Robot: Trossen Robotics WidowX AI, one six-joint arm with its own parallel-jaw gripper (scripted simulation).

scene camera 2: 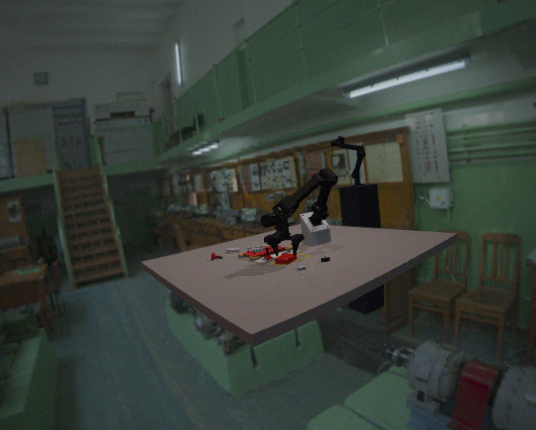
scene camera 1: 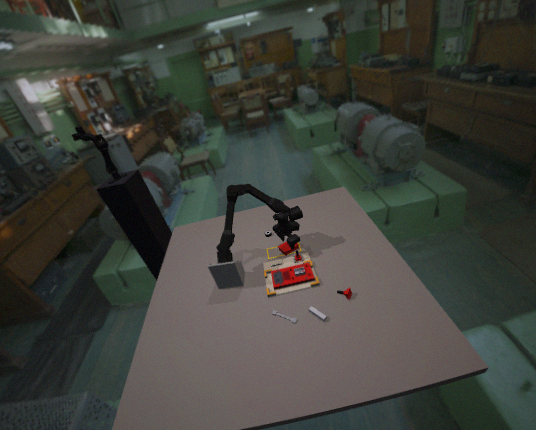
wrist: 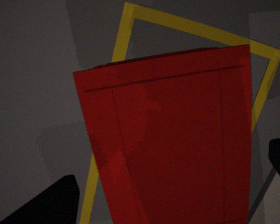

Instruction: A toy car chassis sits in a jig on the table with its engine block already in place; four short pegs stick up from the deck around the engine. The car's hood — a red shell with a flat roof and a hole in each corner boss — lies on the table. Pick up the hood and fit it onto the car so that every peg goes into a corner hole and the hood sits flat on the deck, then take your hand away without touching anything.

Labels:
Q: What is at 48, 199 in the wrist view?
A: My gripper.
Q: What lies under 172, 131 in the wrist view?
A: A red hood.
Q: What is my gripper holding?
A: Nothing.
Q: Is my gripper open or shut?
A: Open.

